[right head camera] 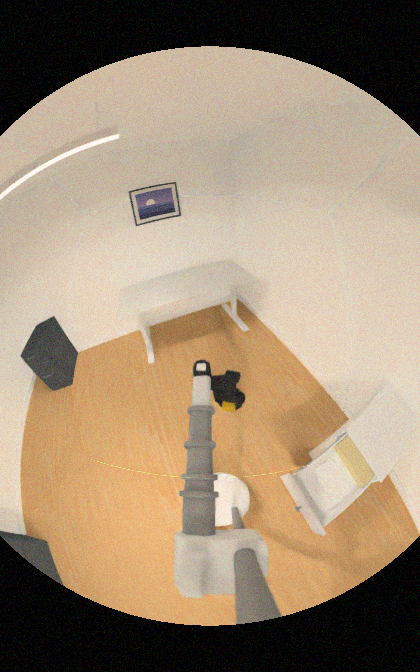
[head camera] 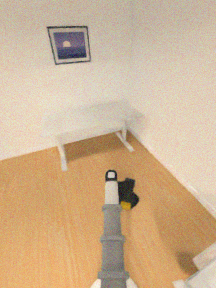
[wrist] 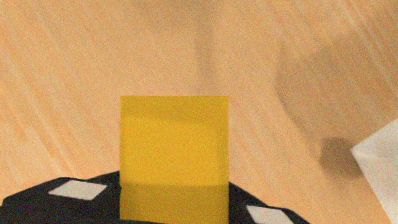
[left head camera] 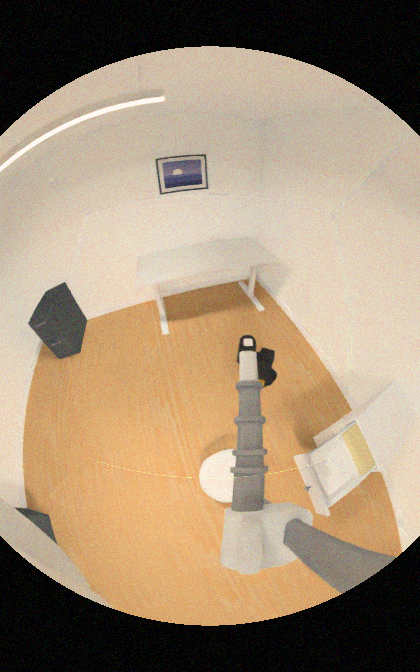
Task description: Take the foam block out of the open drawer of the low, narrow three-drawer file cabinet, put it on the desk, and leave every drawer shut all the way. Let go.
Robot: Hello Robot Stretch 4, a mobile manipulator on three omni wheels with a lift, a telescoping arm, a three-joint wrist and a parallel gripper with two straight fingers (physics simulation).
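My gripper (head camera: 128,194) (left head camera: 267,369) (right head camera: 228,391) (wrist: 179,189) is shut on the yellow foam block (head camera: 126,205) (left head camera: 261,383) (right head camera: 228,406) (wrist: 174,150) and holds it above the floor, between the cabinet and the desk. The low white file cabinet (left head camera: 395,425) (right head camera: 385,430) stands at the right. Its open drawer (left head camera: 312,485) (right head camera: 303,505) is pulled far out; a pale yellow panel (left head camera: 359,450) (right head camera: 354,461) shows at its back. The lower drawers' fronts are hidden. The white desk (head camera: 95,120) (left head camera: 200,260) (right head camera: 185,290) stands ahead against the far wall. The fingertips are mostly hidden behind the block in the wrist view.
A dark cabinet (left head camera: 57,320) (right head camera: 50,355) stands at the left, by the wall. Another dark object (left head camera: 40,522) (right head camera: 30,557) shows in part at the lower left. A white corner (wrist: 384,165) juts in at the right of the wrist view. A framed picture (head camera: 70,45) hangs above the desk.
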